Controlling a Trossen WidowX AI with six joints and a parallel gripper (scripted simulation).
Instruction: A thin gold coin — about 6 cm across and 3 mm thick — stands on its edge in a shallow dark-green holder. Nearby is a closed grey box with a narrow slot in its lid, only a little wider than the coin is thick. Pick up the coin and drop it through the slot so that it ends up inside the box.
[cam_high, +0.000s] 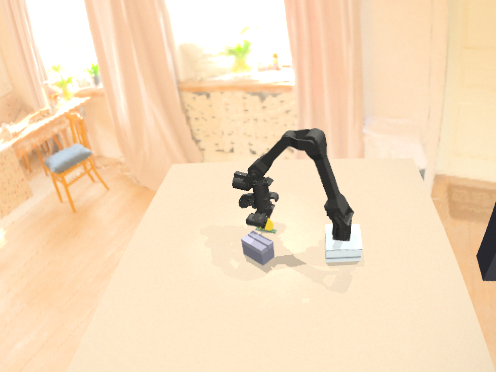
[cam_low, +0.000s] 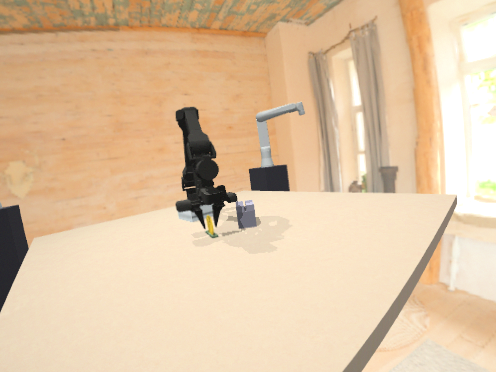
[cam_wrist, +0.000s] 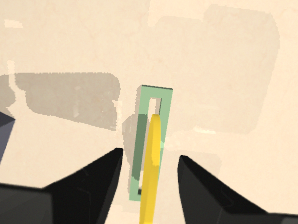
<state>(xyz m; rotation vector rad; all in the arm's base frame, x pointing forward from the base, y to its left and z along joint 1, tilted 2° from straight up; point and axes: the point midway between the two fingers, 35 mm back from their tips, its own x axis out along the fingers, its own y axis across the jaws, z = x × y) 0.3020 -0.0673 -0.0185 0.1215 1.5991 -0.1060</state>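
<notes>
Now: the gold coin 10 mm above my gripper tip.
</notes>
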